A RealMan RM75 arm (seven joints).
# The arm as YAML. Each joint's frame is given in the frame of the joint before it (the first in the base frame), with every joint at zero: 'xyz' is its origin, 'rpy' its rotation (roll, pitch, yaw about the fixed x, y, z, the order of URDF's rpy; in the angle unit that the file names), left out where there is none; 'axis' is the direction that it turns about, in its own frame. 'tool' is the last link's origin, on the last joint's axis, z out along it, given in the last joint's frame.
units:
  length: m
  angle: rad
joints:
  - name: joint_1
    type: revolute
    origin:
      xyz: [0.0, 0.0, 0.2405]
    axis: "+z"
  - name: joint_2
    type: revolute
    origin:
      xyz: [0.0, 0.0, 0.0]
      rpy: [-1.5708, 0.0, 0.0]
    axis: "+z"
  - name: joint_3
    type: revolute
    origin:
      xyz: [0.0, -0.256, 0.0]
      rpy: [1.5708, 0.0, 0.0]
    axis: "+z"
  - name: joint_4
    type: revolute
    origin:
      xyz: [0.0, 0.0, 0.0]
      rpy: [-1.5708, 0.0, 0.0]
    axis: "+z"
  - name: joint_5
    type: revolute
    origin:
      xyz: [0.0, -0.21, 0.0]
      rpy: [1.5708, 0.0, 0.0]
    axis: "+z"
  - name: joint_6
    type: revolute
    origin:
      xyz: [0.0, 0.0, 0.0]
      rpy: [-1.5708, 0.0, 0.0]
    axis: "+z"
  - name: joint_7
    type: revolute
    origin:
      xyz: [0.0, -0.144, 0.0]
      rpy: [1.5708, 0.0, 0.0]
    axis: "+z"
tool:
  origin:
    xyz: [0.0, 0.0, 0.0]
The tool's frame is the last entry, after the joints.
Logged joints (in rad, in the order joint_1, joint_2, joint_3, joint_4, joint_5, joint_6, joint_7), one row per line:
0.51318 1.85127 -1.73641 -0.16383 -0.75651 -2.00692 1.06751
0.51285 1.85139 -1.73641 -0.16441 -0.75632 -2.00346 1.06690
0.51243 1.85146 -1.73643 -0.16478 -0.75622 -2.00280 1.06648
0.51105 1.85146 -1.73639 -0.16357 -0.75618 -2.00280 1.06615
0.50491 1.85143 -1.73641 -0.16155 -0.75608 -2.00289 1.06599
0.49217 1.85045 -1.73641 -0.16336 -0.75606 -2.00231 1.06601
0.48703 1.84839 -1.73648 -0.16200 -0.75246 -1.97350 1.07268
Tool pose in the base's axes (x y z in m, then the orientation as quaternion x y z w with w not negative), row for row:
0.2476 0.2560 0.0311 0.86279 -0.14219 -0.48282 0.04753
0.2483 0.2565 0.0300 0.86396 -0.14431 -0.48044 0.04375
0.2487 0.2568 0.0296 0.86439 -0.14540 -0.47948 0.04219
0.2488 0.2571 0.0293 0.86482 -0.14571 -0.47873 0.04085
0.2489 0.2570 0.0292 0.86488 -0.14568 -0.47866 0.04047
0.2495 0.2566 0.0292 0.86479 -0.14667 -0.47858 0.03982
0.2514 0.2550 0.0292 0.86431 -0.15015 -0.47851 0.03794
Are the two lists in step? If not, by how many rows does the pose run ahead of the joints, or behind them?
The pose runs 2 rows behind the joints: the pose in row i belongs to the joints in row i - 2.
